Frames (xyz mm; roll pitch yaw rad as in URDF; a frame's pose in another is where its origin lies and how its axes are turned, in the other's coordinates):
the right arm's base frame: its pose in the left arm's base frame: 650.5 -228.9 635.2 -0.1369 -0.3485 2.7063
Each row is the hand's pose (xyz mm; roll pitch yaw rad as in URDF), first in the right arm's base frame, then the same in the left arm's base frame.
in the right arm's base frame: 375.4 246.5 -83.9 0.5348 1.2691 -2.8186
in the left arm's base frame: 196.3 -274.3 653.7 2.0781 1.3386 1.3714
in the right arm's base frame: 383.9 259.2 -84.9 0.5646 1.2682 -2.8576
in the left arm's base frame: 182.9 -281.9 654.0 2.1406 1.3502 1.3668
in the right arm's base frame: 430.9 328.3 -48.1 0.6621 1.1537 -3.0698
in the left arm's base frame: 120.3 -333.8 695.5 1.7799 1.4004 0.6979
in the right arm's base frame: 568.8 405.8 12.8 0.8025 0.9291 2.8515
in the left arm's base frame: -17.7 -363.4 789.3 0.8971 1.3005 -0.6631
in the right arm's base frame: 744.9 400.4 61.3 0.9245 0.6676 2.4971
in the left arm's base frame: -153.2 -301.8 895.3 0.7276 1.0185 -1.2534
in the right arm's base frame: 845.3 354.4 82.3 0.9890 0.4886 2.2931
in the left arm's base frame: -212.4 -227.2 955.0 0.7389 0.8058 -1.4611
